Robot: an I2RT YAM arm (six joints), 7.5 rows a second.
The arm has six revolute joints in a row. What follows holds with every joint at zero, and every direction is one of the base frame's.
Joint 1 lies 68 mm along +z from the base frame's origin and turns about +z.
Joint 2 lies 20 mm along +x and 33.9 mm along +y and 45.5 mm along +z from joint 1 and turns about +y.
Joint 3 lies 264 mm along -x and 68.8 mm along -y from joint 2 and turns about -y.
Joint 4 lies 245 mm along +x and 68.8 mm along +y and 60 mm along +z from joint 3 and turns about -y.
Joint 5 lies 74 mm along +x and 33.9 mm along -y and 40.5 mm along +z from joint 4 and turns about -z.
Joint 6 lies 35.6 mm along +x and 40.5 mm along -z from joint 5 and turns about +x.
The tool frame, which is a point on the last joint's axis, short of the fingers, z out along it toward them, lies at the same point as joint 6; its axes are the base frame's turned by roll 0, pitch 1.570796 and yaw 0 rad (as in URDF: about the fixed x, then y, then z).
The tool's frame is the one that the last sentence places.
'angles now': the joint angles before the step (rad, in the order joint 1, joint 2, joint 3, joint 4, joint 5, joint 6). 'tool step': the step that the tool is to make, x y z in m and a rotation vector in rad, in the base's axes. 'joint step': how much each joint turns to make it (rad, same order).
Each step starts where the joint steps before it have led.
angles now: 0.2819 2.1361 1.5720 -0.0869 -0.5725 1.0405
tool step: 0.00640 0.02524 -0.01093 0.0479 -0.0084 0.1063
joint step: 0.0406 0.0713 0.0596 0.0308 -0.0785 -0.0057
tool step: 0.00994 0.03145 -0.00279 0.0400 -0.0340 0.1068
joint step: 0.0481 0.0860 0.1182 0.0032 -0.0630 -0.0161
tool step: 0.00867 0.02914 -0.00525 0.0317 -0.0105 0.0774
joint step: 0.0425 0.0903 0.1265 -0.0128 -0.0430 0.0025
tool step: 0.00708 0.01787 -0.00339 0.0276 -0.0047 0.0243
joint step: 0.0239 0.0642 0.0897 0.0088 -0.0126 0.0270
